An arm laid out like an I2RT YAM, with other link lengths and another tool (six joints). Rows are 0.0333 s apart.
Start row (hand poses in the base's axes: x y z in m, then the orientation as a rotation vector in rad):
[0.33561, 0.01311, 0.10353, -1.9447, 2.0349, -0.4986]
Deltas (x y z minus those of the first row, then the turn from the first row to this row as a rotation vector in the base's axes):
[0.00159, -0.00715, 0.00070, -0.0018, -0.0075, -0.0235]
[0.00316, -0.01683, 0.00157, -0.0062, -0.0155, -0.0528]
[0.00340, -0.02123, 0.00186, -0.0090, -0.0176, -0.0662]
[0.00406, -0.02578, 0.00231, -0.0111, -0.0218, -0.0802]
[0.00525, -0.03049, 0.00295, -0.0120, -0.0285, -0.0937]
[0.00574, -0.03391, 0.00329, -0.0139, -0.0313, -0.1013]
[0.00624, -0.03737, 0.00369, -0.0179, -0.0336, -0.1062]
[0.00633, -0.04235, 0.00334, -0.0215, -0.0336, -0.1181]
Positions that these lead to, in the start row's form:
[0.33720, 0.00596, 0.10423, -1.9191, 2.0556, -0.5125]
[0.33877, -0.00372, 0.10510, -1.8890, 2.0822, -0.5309]
[0.33901, -0.00812, 0.10539, -1.8764, 2.0953, -0.5388]
[0.33967, -0.01267, 0.10584, -1.8615, 2.1076, -0.5479]
[0.34086, -0.01738, 0.10648, -1.8447, 2.1174, -0.5577]
[0.34135, -0.02080, 0.10682, -1.8366, 2.1237, -0.5639]
[0.34185, -0.02426, 0.10722, -1.8326, 2.1279, -0.5714]
[0.34194, -0.02924, 0.10687, -1.8229, 2.1406, -0.5781]

